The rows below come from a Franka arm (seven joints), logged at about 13 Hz.
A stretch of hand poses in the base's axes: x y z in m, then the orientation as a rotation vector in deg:
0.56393, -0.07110, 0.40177, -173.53, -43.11, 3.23
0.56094, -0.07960, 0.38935, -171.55, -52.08, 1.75
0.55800, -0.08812, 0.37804, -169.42, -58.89, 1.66
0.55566, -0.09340, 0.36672, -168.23, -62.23, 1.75
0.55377, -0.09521, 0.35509, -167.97, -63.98, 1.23
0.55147, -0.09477, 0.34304, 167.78, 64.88, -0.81
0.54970, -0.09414, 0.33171, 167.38, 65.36, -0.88
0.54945, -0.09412, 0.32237, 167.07, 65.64, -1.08
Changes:
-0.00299, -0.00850, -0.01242, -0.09, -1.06, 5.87
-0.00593, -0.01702, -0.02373, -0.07, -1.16, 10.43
-0.00827, -0.02230, -0.03505, -0.04, -1.11, 12.69
-0.01016, -0.02411, -0.04668, -0.30, -1.53, 13.80
-0.01246, -0.02367, -0.05873, -0.57, -1.88, 14.38
-0.01423, -0.02304, -0.07006, -0.77, -1.89, 14.77
-0.01448, -0.02302, -0.07940, -0.98, -1.81, 15.01

